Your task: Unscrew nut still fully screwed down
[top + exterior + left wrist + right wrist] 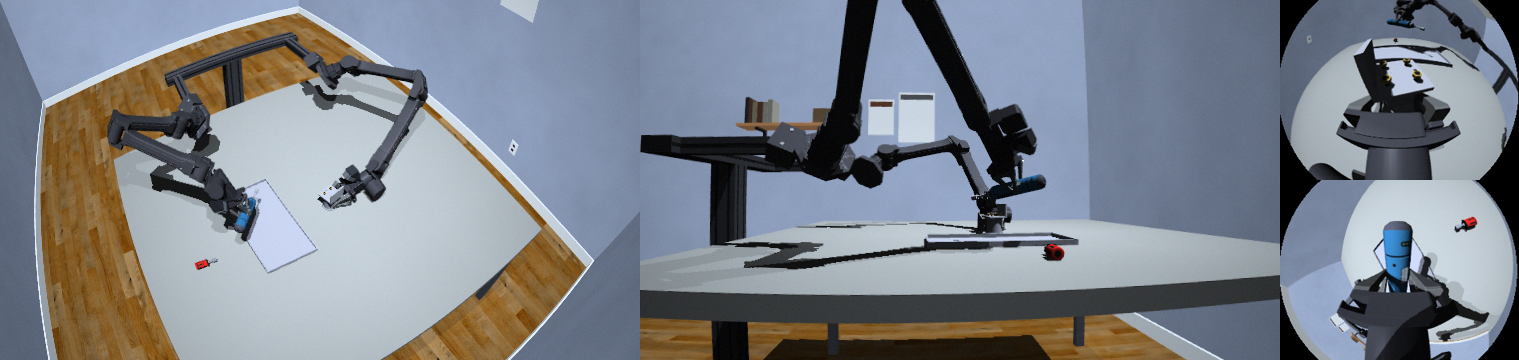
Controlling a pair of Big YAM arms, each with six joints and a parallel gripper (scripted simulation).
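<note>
Now: left hand 5 cm below the bracket. Also, from my left hand: red tool: 59 cm to the right, 3 cm ahead, 1 cm below.
</note>
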